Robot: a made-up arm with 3 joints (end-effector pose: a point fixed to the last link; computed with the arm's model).
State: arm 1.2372 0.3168 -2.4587
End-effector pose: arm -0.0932 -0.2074 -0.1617 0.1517 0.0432 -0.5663 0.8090
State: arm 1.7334 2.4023 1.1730
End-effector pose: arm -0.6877 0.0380 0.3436 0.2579 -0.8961 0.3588 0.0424
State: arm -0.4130 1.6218 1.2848
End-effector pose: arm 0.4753 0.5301 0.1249 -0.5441 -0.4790 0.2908 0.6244
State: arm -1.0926 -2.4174 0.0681
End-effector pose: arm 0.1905 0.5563 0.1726 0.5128 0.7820 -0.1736 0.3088
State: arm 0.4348 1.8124 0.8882
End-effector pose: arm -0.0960 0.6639 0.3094 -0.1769 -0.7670 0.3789 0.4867
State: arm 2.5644 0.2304 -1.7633
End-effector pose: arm 0.0472 0.0309 -0.0894 0.0953 0.0642 0.3873 0.9147
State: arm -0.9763 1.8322 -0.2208
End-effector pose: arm 0.3424 0.0681 0.5171 -0.2926 -0.7373 -0.3431 0.5031
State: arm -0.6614 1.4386 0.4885
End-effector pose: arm 0.5348 0.2892 0.3330 -0.3583 -0.5529 -0.0650 0.7495
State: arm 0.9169 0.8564 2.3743
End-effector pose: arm -0.4489 0.2253 -0.2892 0.2765 0.3098 -0.9072 0.0680
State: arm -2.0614 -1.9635 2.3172
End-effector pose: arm 0.5079 -0.1338 0.6100 0.6774 -0.4821 0.0709 0.5510
